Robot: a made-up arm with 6 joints. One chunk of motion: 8 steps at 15 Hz.
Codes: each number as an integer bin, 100 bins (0 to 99) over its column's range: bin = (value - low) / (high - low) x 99, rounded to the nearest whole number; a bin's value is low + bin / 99 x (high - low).
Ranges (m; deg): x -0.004..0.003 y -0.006..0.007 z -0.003..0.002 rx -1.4..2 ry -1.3..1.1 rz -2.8..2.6
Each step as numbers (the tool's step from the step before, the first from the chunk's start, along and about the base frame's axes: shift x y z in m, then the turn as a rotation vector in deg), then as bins.
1 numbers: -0.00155 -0.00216 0.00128 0.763 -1.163 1.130
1 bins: 35 29 85 63 6 72
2 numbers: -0.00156 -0.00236 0.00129 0.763 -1.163 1.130
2 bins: 35 28 85 63 6 72
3 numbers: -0.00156 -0.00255 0.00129 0.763 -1.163 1.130
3 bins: 35 26 85 63 6 72
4 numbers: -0.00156 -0.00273 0.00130 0.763 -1.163 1.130
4 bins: 35 25 85 63 6 72
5 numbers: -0.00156 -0.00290 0.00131 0.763 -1.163 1.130
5 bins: 35 24 85 63 6 72
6 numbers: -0.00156 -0.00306 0.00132 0.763 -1.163 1.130
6 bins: 35 22 86 63 6 72
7 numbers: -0.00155 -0.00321 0.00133 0.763 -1.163 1.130
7 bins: 35 21 86 63 6 72
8 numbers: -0.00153 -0.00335 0.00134 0.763 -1.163 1.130
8 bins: 35 20 86 63 6 72
